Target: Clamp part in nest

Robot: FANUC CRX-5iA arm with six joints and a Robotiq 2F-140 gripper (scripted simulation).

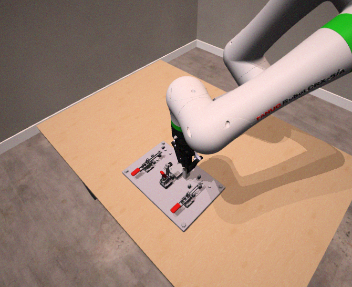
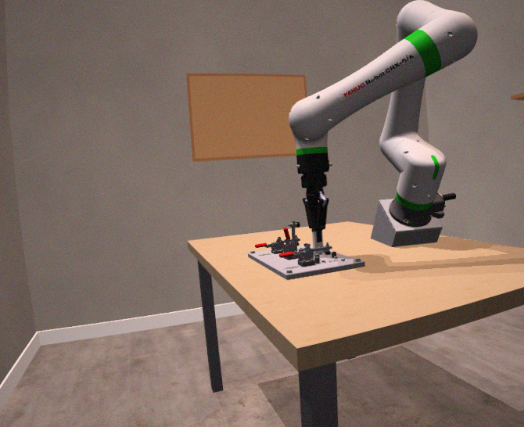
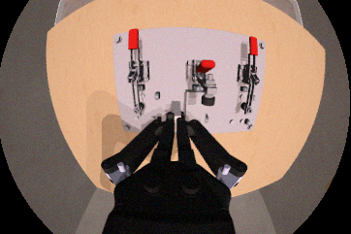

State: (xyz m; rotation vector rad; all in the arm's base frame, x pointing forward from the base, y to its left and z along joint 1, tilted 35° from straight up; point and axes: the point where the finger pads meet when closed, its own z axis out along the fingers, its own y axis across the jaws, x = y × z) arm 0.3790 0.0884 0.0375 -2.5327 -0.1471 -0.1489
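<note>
My gripper is now 10 mm short of the grey part, 40 mm to the left of it and 30 mm above it. Also, from my hand: grey fixture plate 50 mm ahead, 30 mm to the right, 50 mm below; then clamp 60 mm ahead, 80 mm to the left, 10 mm below.
</note>
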